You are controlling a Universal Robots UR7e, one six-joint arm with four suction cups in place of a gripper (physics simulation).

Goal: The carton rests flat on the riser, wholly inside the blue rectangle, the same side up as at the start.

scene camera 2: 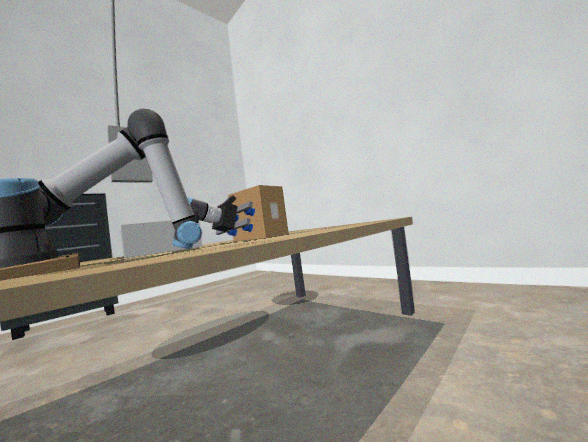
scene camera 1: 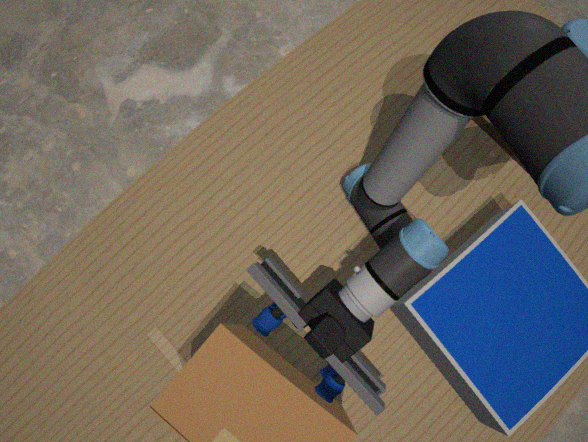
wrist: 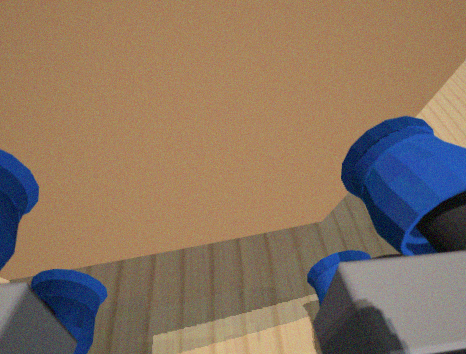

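The brown carton (scene camera 1: 248, 395) (scene camera 2: 268, 230) (wrist: 214, 105) stands on the wooden table (scene camera 1: 226, 197) (scene camera 2: 345, 231), at the lower left of the overhead view. My suction gripper (scene camera 1: 297, 352) (scene camera 2: 244, 219) (wrist: 231, 253) is turned sideways. Its blue cups are against the carton's side face, which fills the wrist view. The blue rectangle (scene camera 1: 468, 307) lies on the grey riser (scene camera 1: 437, 355) at the right, apart from the carton. The carton's lower edge rests on the table.
The arm's elbow and forearm (scene camera 1: 411, 145) hang over the table between the carton and the riser. A pale strip (scene camera 1: 162, 346) (wrist: 238, 333) marks the table by the carton. The table's edge runs diagonally at the upper left, with floor (scene camera 1: 139, 66) beyond.
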